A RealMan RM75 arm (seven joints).
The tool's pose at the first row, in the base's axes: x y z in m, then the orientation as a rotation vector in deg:
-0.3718 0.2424 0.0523 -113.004 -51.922 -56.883
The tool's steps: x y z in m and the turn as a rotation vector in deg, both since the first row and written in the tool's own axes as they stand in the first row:
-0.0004 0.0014 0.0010 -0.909 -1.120 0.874
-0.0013 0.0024 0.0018 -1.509 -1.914 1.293
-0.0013 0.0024 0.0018 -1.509 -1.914 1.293
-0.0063 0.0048 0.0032 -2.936 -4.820 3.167
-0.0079 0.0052 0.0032 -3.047 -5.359 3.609
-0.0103 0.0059 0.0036 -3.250 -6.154 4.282
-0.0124 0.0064 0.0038 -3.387 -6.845 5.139
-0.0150 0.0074 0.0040 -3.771 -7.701 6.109
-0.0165 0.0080 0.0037 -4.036 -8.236 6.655
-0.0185 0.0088 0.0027 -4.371 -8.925 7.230
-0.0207 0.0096 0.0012 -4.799 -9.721 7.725
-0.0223 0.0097 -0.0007 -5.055 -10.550 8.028
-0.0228 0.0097 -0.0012 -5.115 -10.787 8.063
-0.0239 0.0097 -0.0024 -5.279 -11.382 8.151
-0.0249 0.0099 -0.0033 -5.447 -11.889 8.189
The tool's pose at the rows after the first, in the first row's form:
-0.3705 0.2425 0.0511 -114.735 -51.295 -55.947
-0.3698 0.2424 0.0497 -115.868 -51.074 -55.361
-0.3698 0.2424 0.0497 -115.868 -51.074 -55.361
-0.3696 0.2412 0.0441 -119.426 -50.123 -52.484
-0.3700 0.2406 0.0427 -119.972 -49.891 -51.793
-0.3704 0.2399 0.0402 -120.809 -49.509 -50.780
-0.3708 0.2393 0.0382 -121.559 -48.890 -49.715
-0.3711 0.2384 0.0356 -122.637 -48.142 -48.572
-0.3714 0.2374 0.0343 -123.314 -47.727 -47.903
-0.3720 0.2357 0.0328 -124.149 -47.333 -47.108
-0.3728 0.2335 0.0313 -125.108 -47.045 -46.307
-0.3741 0.2314 0.0307 -125.899 -47.046 -45.478
-0.3745 0.2309 0.0305 -126.104 -47.108 -45.263
-0.3754 0.2296 0.0301 -126.626 -47.257 -44.728
-0.3760 0.2285 0.0295 -127.088 -47.415 -44.308

